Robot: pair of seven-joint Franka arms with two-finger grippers.
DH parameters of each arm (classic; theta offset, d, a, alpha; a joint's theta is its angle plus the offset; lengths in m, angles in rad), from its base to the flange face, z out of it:
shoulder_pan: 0 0.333 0 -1.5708
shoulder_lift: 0 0 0 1.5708
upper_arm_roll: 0 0.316 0.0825 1.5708
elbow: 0 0 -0.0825 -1.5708
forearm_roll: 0 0.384 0 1.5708
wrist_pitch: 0 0 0.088 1.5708
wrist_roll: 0 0.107 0 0
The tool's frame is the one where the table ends.
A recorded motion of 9 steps. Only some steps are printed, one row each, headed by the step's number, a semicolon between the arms.
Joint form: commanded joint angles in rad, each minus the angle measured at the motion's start. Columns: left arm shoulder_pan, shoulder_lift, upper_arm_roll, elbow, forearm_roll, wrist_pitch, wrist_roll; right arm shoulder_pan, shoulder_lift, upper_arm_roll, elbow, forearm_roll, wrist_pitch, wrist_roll.
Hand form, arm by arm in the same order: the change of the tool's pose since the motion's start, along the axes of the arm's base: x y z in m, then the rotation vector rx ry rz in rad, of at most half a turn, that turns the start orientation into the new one. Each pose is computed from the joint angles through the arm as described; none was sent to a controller.
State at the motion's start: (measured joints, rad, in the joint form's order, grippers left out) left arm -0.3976 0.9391 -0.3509 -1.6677 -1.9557 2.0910 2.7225; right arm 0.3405 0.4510 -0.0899 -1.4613 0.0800 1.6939 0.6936
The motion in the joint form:
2: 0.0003 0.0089 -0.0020 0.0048 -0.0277 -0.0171 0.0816; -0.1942 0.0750 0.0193 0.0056 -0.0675 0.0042 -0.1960
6: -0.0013 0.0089 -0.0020 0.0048 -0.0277 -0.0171 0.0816; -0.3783 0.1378 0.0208 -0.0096 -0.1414 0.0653 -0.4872
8: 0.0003 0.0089 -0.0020 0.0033 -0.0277 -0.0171 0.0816; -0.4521 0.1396 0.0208 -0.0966 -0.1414 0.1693 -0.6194
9: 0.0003 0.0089 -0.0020 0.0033 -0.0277 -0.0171 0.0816; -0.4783 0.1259 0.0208 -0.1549 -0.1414 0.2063 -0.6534
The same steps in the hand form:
2: -0.0001 -0.0021 -0.0013 -0.0274 -0.0622 0.0167; 0.0277 -0.1215 -0.0476 -0.0215 0.0615 0.0378
6: -0.0008 -0.0029 -0.0013 -0.0275 -0.0622 0.0151; 0.0315 -0.2509 -0.0927 -0.0095 0.0948 0.1692
8: -0.0006 -0.0019 -0.0018 -0.0266 -0.0610 0.0163; 0.0159 -0.2992 -0.1255 0.0274 0.0837 0.2293
9: -0.0006 -0.0019 -0.0018 -0.0266 -0.0610 0.0163; 0.0021 -0.3148 -0.1388 0.0415 0.0909 0.2371

